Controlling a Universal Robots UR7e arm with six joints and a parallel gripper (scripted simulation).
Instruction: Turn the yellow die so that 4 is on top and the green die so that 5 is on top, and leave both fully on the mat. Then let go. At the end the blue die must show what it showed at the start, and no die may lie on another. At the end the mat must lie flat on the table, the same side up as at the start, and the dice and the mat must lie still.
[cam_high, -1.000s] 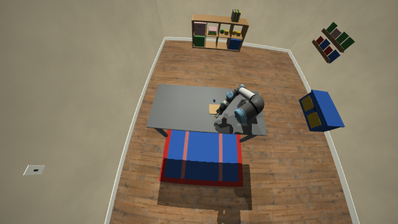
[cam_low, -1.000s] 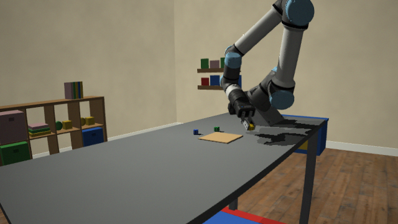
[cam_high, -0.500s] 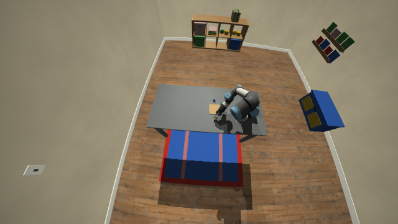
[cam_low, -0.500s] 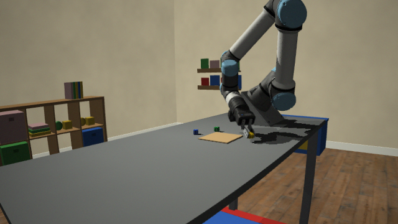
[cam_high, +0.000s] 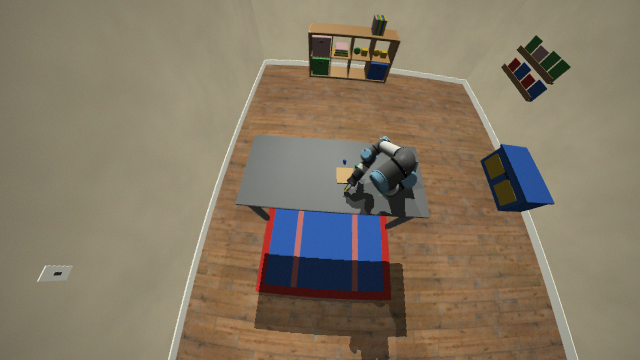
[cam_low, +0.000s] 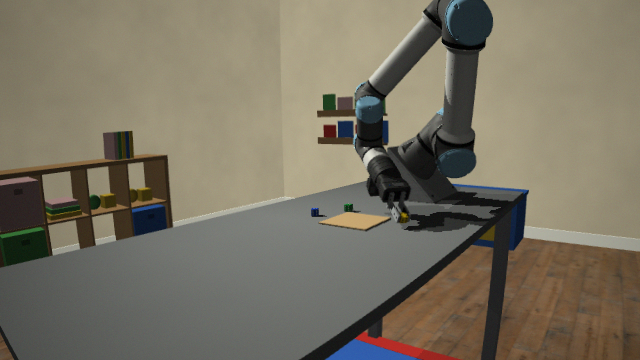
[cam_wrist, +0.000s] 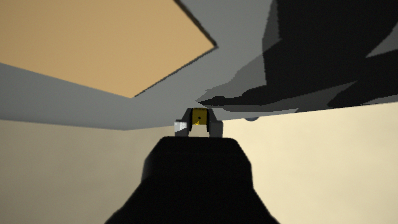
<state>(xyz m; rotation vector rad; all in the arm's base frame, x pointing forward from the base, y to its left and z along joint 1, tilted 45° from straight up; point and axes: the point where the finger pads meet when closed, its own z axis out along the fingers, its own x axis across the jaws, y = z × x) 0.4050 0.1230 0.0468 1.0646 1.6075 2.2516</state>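
Right now my hand is 10 mm to the right of the yellow die, 10 mm short of it and 10 mm above it. Also, from my hand: tan mat 130 mm to the right, 30 mm below; then blue die 270 mm to the right, 20 mm below, 10 mm behind; then green die 210 mm to the right, 100 mm behind, 20 mm below.
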